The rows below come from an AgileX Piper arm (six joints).
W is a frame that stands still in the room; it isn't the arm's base.
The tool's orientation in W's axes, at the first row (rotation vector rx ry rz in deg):
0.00 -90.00 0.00
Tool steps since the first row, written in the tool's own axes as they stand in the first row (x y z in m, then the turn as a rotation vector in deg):
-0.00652 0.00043 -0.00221 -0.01 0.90 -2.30
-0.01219 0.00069 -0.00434 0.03 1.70 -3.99
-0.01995 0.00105 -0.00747 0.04 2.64 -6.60
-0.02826 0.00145 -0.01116 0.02 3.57 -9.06
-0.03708 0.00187 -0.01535 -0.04 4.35 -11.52
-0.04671 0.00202 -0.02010 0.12 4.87 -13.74
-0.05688 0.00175 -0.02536 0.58 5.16 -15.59
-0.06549 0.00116 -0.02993 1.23 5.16 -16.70
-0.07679 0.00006 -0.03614 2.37 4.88 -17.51
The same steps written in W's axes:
0.00221 0.00043 -0.00652 2.30 0.90 -0.01
0.00434 0.00069 -0.01219 3.99 1.70 0.03
0.00747 0.00105 -0.01995 6.60 2.64 0.04
0.01116 0.00145 -0.02826 9.06 3.57 0.02
0.01535 0.00187 -0.03708 11.52 4.35 -0.04
0.02010 0.00202 -0.04671 13.74 4.87 0.12
0.02536 0.00175 -0.05688 15.59 5.16 0.58
0.02993 0.00116 -0.06549 16.70 5.16 1.23
0.03614 0.00006 -0.07679 17.51 4.88 2.37

